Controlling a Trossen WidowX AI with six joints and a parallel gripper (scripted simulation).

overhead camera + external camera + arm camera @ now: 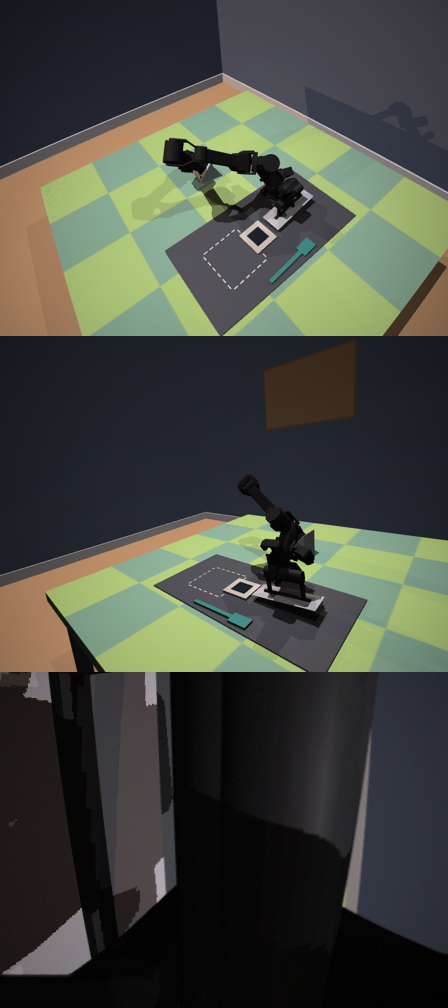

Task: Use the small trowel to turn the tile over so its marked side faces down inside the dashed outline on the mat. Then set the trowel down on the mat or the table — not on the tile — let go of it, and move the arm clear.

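My gripper tip is 120 mm to the left of the dark mat, 90 mm above it and 10 mm past it. Round my gripper tip: tile: 140 mm to the right, 70 mm below, 10 mm behind; then teal trowel: 130 mm ahead, 90 mm to the right, 70 mm below.
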